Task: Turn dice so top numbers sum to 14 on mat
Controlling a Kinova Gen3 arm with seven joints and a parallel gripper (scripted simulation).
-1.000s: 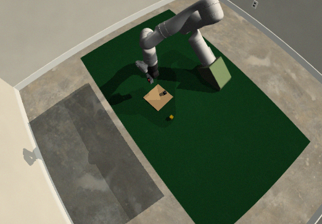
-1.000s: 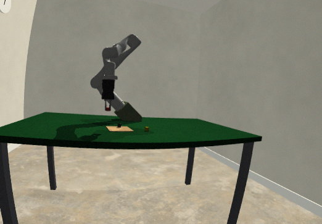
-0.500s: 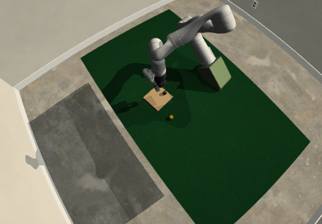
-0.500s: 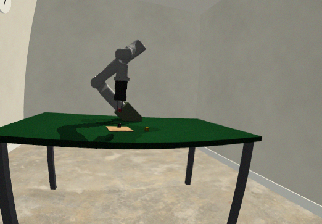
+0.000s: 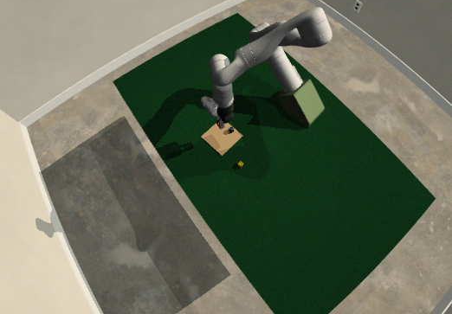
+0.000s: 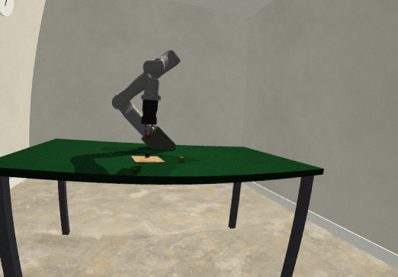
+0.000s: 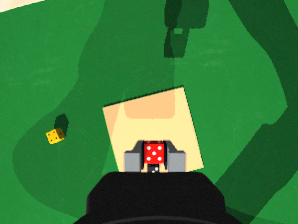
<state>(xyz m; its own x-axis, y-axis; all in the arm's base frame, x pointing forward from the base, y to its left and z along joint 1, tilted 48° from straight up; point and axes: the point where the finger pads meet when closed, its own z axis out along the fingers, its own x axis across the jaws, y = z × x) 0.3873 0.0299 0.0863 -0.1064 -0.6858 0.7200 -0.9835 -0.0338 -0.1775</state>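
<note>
The tan mat lies 120 mm below my hand. The rest, counted from my hand: black die (50 mm behind, 10 mm to the left, 110 mm below); then yellow die (20 mm ahead, 170 mm to the left, 110 mm below); then red die (10 mm below).
</note>
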